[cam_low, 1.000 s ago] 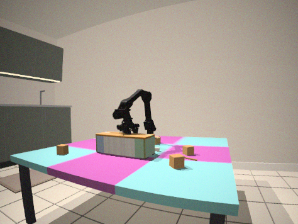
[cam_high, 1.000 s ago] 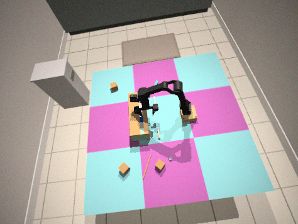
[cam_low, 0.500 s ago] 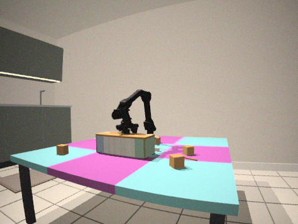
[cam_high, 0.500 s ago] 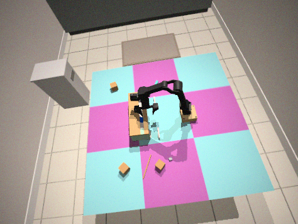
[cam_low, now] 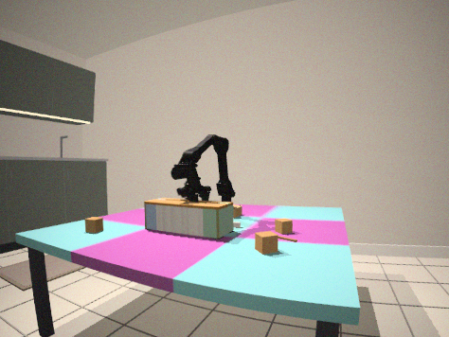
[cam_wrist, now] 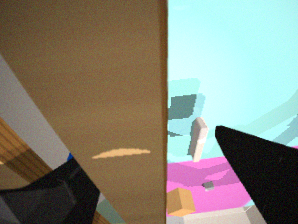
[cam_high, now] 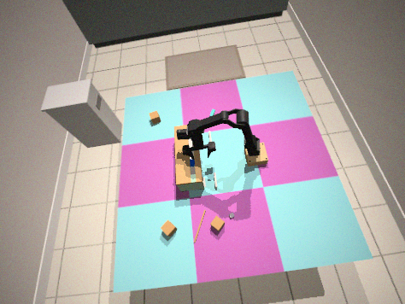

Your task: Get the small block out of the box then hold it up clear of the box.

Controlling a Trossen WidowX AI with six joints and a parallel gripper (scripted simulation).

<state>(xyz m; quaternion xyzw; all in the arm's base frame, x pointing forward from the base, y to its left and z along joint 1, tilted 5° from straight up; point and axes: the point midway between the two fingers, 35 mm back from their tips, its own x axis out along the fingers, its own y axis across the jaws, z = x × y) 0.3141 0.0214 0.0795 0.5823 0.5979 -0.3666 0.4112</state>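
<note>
The box lies 4 cm ahead of my gripper tip, 4 cm to the right of it and 3 cm below it. The rest, counted from my gripper tip: thin stick (3 cm ahead, 37 cm to the left, 8 cm below); blue block (6 cm ahead, 2 cm to the left).
</note>
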